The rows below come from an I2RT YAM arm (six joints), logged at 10 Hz.
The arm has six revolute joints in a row. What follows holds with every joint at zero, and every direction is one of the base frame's.
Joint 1 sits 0.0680 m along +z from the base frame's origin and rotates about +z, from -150.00 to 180.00 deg.
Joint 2 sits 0.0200 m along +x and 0.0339 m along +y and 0.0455 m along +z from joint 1 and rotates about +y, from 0.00 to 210.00 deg.
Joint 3 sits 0.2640 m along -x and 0.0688 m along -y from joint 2 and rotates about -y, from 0.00 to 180.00 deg.
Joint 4 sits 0.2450 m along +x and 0.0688 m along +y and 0.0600 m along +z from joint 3 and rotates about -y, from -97.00 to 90.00 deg.
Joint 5 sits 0.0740 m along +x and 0.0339 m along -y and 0.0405 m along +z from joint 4 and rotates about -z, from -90.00 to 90.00 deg.
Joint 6 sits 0.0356 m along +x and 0.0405 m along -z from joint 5 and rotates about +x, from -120.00 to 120.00 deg.
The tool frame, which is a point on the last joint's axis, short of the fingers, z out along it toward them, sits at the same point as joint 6; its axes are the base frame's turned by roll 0.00, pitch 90.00 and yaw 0.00 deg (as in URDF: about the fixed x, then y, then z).
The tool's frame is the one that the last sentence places.
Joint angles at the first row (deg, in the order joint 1, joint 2, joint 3, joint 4, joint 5, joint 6):
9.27, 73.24, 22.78, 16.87, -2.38, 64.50
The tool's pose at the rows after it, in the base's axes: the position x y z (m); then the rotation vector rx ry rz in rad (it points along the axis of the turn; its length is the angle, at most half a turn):
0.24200, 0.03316, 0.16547, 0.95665, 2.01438, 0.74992
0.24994, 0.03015, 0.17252, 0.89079, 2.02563, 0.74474
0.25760, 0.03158, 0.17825, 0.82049, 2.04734, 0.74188
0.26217, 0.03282, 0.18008, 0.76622, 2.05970, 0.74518
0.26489, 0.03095, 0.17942, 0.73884, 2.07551, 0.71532
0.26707, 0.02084, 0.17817, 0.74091, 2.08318, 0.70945
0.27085, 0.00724, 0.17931, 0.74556, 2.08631, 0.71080
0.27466, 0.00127, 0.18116, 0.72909, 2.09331, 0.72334
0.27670, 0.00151, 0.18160, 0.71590, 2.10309, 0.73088
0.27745, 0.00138, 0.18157, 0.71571, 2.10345, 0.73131
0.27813, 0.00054, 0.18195, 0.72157, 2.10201, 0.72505
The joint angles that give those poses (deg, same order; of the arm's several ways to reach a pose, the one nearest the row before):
7.21, 73.11, 25.01, 15.91, -4.09, 60.27
6.03, 73.94, 27.15, 15.29, -5.98, 56.86
5.98, 75.10, 29.35, 14.48, -7.41, 53.83
5.98, 76.08, 30.35, 14.81, -8.63, 51.69
5.52, 76.84, 31.01, 14.21, -8.61, 49.53
3.06, 77.41, 31.37, 13.72, -10.60, 48.07
-0.21, 78.11, 32.40, 12.80, -13.40, 46.43
-1.73, 78.86, 33.51, 12.18, -15.58, 45.14
-1.76, 79.34, 34.10, 11.78, -16.30, 44.65
-1.79, 79.53, 34.25, 11.81, -16.35, 44.63
-1.92, 79.63, 34.46, 11.62, -16.09, 44.65

